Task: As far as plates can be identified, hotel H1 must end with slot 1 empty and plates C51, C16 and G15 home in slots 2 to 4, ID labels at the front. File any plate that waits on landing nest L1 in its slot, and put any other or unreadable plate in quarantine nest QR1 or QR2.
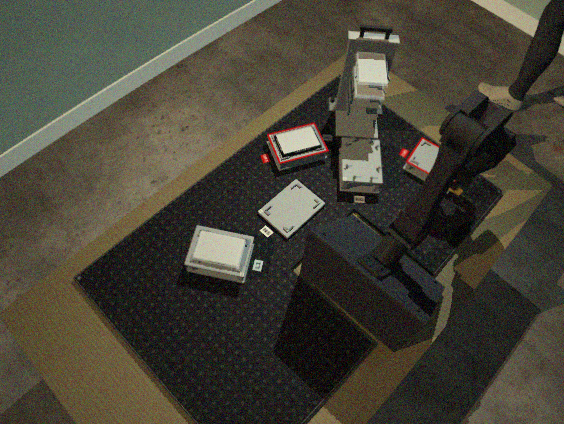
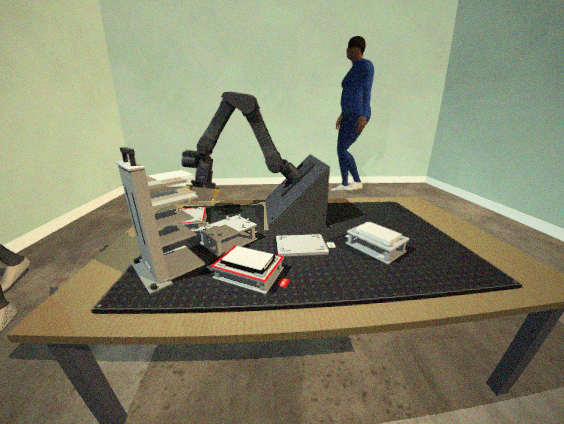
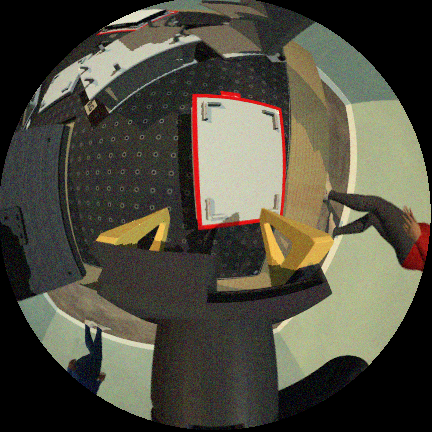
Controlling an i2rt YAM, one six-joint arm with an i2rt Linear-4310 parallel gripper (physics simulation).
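Places are measured from the arm's base along level axes (x right, y ahead, z up), in millimetres.
Where they show: gripper, fingertip midpoint: (image 2: 201, 204) (image 3: 214, 212); arm's base, link origin: (image 1: 380, 263) (image 2: 297, 179).
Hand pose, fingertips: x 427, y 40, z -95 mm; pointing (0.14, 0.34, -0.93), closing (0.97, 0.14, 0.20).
Observation:
Things, the pixels of their top centre, and the offset from my fingertips.
- landing nest L1, top centre: (image 1: 219, 249) (image 2: 378, 233) dx -658, dy +301, dz -6 mm
- white plate with a black lower part, top centre: (image 2: 248, 257) (image 1: 297, 139) dx -237, dy +414, dz -8 mm
- red-edged nest, top centre: (image 3: 248, 157) (image 1: 437, 160) (image 2: 189, 213) dx +33, dy +63, dz -16 mm
- low flat nest, top centre: (image 1: 292, 206) (image 2: 301, 241) dx -403, dy +273, dz -44 mm
The hotel (image 1: 345, 95) (image 2: 142, 225) holds a white plate (image 1: 372, 70) (image 2: 171, 177) at its top level and what looks like another plate (image 2: 172, 199) below; lower shelves show no plate. A white plate (image 1: 220, 249) (image 2: 376, 232) lies on landing nest L1 (image 1: 215, 275) (image 2: 387, 254). A white plate with a black lower part (image 1: 298, 140) (image 2: 248, 259) (image 3: 135, 18) lies on a red-edged quarantine nest (image 1: 300, 164) (image 2: 242, 282). The other red-edged nest (image 1: 423, 154) (image 2: 192, 215) (image 3: 240, 160) is bare. My gripper (image 3: 214, 212) is open and empty, near that bare nest's edge. Plate IDs are unreadable.
The grey RG stand (image 1: 360, 172) (image 2: 232, 227) (image 3: 145, 70) stands between the two red-edged nests, before the hotel. A low flat nest (image 1: 292, 207) (image 2: 301, 244) lies between RG and L1. The dark arm base (image 1: 360, 270) (image 2: 305, 192) (image 3: 35, 200) stands beside them. People stand beyond the table.

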